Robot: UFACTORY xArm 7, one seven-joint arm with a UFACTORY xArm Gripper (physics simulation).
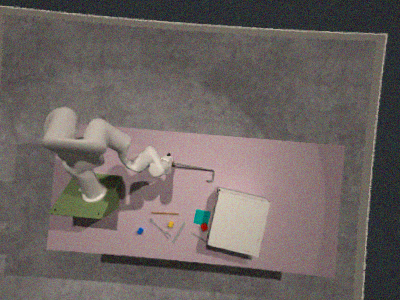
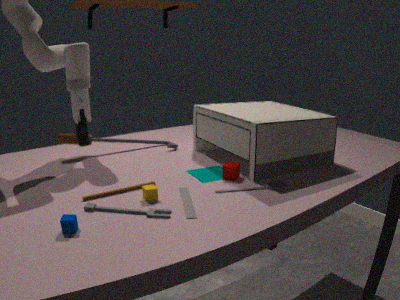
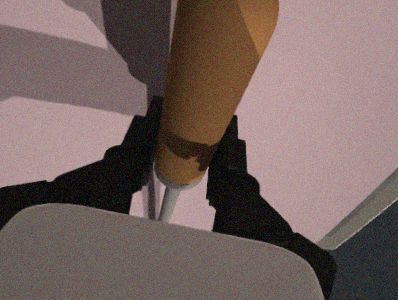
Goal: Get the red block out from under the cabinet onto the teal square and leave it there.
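Pixels of known places: gripper, between the fingertips: [image 2: 83, 143] [image 3: 190, 125]; arm's base, origin of its link: [image 1: 95, 193].
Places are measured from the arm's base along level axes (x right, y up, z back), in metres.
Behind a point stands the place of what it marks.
The red block [image 1: 204, 227] @(x 0.114, y -0.081, z -0.671 m) [image 2: 231, 171] @(x 0.130, y -0.092, z -0.662 m) stands at the edge of the teal square [image 1: 202, 216] @(x 0.059, y -0.112, z -0.648 m) [image 2: 204, 174] @(x 0.066, y -0.112, z -0.628 m), just outside the front of the white cabinet [image 1: 239, 222] @(x 0.008, y 0.023, z -0.854 m) [image 2: 295, 142] @(x 0.172, y -0.034, z -0.823 m); how far it overlaps the square is unclear. My gripper [image 1: 169, 156] @(x -0.248, y -0.077, z -0.389 m) [image 2: 83, 142] @(x -0.248, y -0.077, z -0.389 m) [image 3: 190, 125] @(x -0.248, y -0.077, z -0.389 m) is shut on the orange-brown handle [image 2: 66, 139] @(x -0.232, y -0.052, z -0.334 m) [image 3: 210, 65] @(x -0.245, y -0.037, z -0.329 m) of a hooked rod. The thin grey rod [image 1: 192, 167] @(x -0.240, y -0.080, z -0.532 m) [image 2: 131, 141] @(x -0.240, y -0.088, z -0.546 m) points toward the cabinet side, its bent end nearest the cabinet. Its shadow lies apart from it, so it is held above the table.
A yellow block [image 1: 171, 224] @(x 0.136, y -0.088, z -0.465 m) [image 2: 150, 193] @(x 0.153, y -0.096, z -0.456 m), a blue block [image 1: 140, 231] @(x 0.214, y -0.088, z -0.281 m) [image 2: 69, 224] @(x 0.230, y -0.095, z -0.275 m), a brown stick [image 1: 165, 213] @(x 0.082, y -0.105, z -0.413 m) [image 2: 119, 191] @(x 0.087, y -0.109, z -0.410 m), a grey wrench-like tool [image 1: 159, 227] @(x 0.177, y -0.108, z -0.391 m) [image 2: 122, 210] @(x 0.182, y -0.108, z -0.387 m), a flat grey strip [image 1: 178, 232] @(x 0.188, y -0.112, z -0.516 m) [image 2: 187, 202] @(x 0.194, y -0.112, z -0.517 m) and a thin rod [image 2: 240, 190] @(x 0.194, y -0.112, z -0.643 m) lie on the pink table [image 1: 305, 200] @(x -0.161, y -0.113, z -1.263 m).
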